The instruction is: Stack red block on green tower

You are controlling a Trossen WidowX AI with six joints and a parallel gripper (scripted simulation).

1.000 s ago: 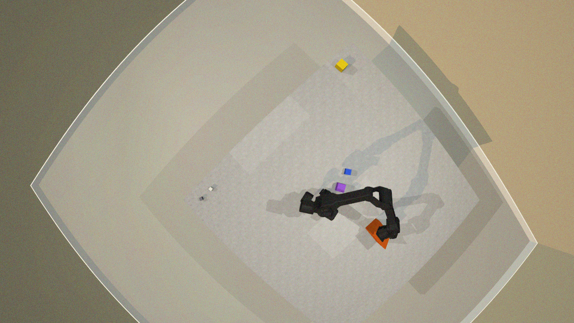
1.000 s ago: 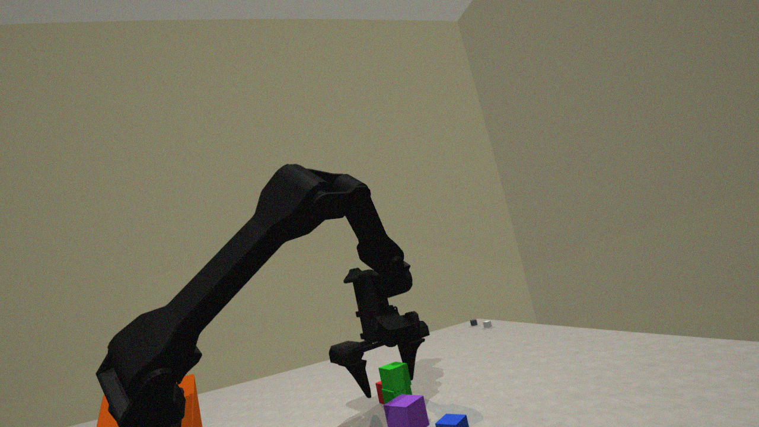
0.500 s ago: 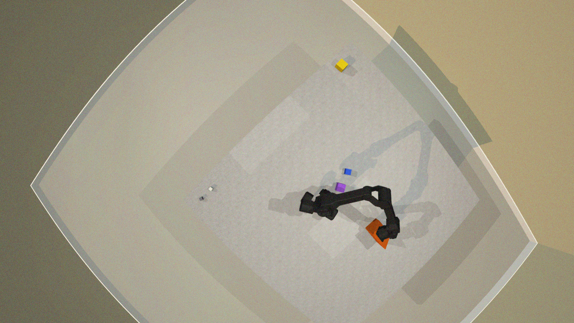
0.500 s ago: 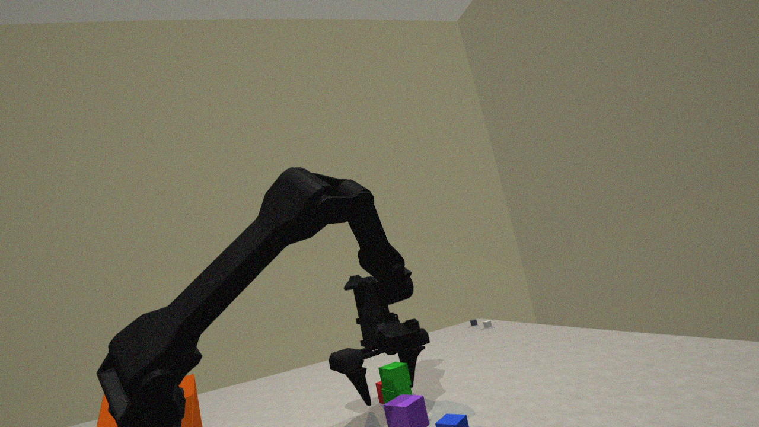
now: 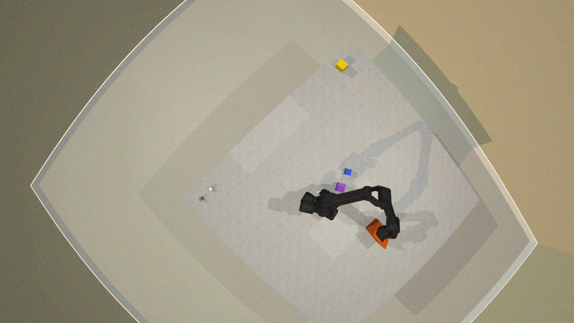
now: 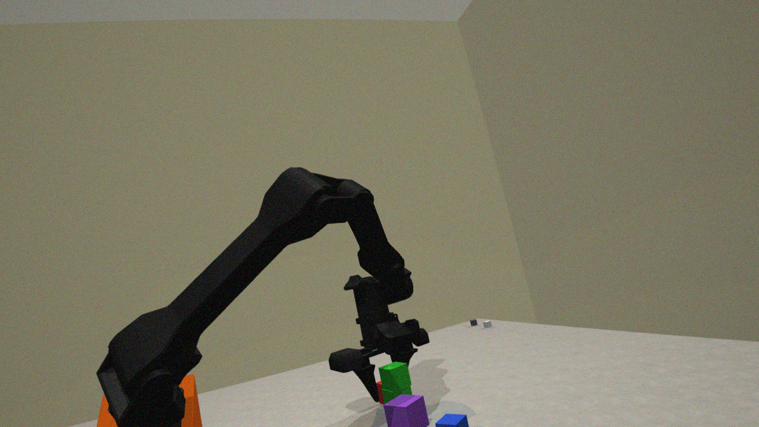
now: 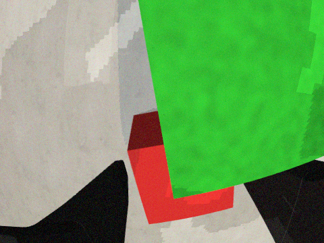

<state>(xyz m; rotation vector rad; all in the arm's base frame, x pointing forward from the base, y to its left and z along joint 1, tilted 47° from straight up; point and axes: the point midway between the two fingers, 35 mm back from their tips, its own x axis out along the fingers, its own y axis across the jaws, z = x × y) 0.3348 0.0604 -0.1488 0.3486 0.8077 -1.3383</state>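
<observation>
The purple block lies 14 cm to the right of my gripper tip, 1 cm behind it and 1 cm above it. Round my gripper tip: red block 1 cm above; white block 41 cm ahead, 38 cm to the left; blue block 23 cm to the right, 2 cm ahead, 1 cm above.
</observation>
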